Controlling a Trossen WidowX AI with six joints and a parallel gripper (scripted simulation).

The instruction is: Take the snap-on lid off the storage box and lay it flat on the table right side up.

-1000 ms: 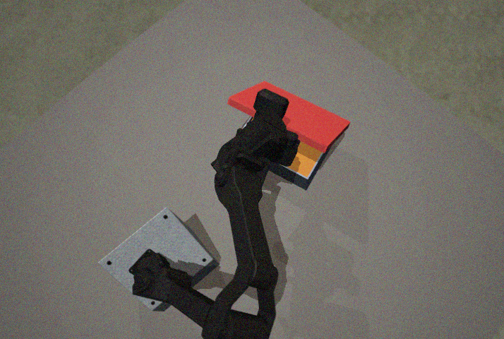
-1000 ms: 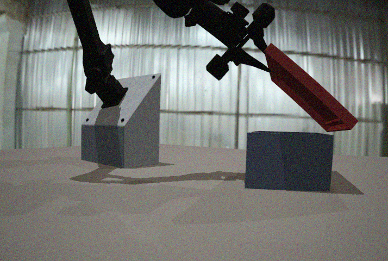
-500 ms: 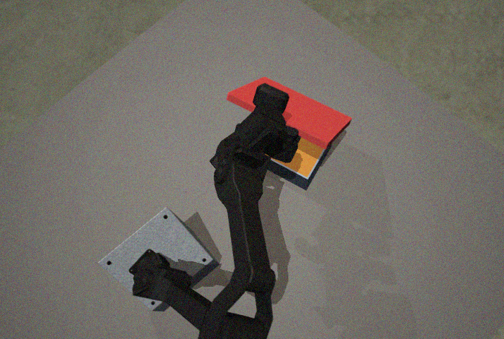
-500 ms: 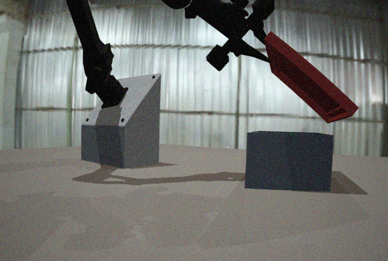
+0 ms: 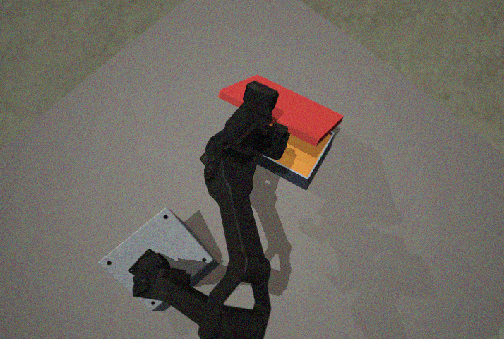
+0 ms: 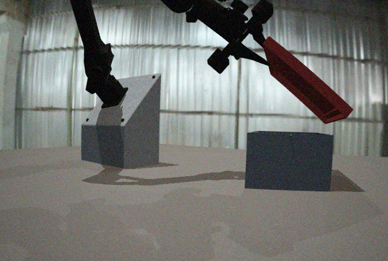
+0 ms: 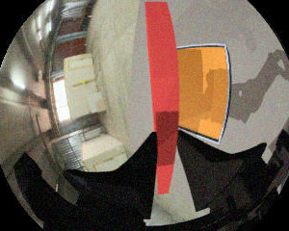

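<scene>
Now: the lid 60 mm ahead of my gripper tip, 50 mm below it and 10 mm to the left of it. Also, from my gripper tip: storage box 190 mm below, 40 mm ahead, 10 mm to the right.
</scene>
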